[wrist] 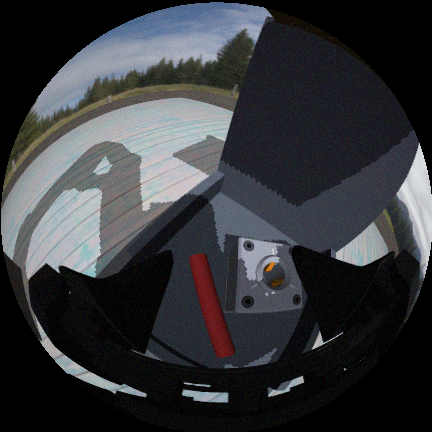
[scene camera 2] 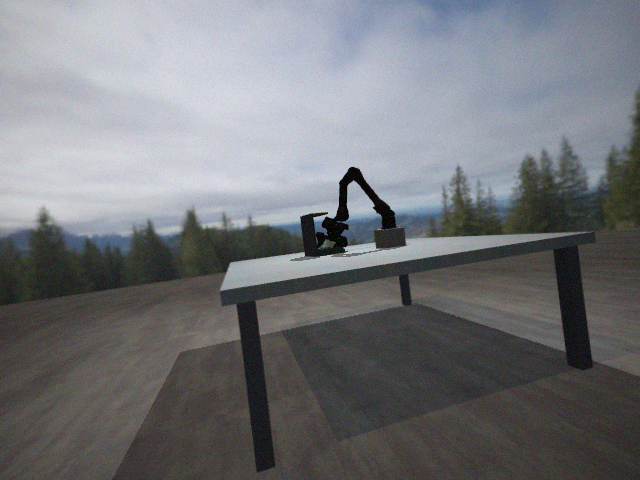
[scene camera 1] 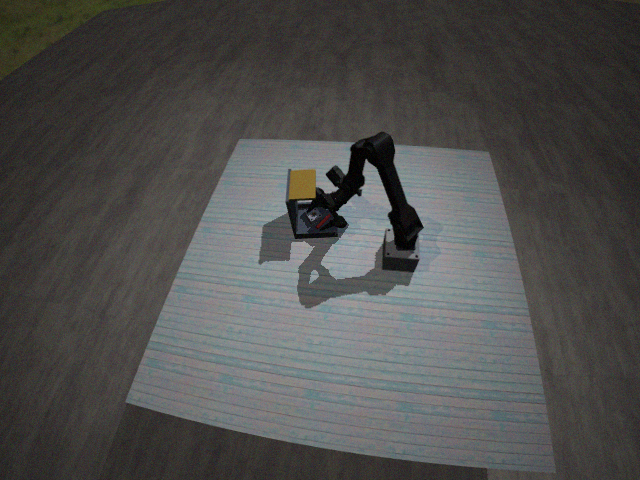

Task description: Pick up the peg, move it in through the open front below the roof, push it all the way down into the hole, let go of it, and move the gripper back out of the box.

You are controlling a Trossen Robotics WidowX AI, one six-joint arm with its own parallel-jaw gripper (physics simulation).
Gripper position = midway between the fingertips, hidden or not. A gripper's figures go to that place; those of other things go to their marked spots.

Scene:
The gripper (scene camera 1: 313, 221): 1.17 m from the lens. A box (scene camera 1: 305, 230): 1.17 m from the lens.

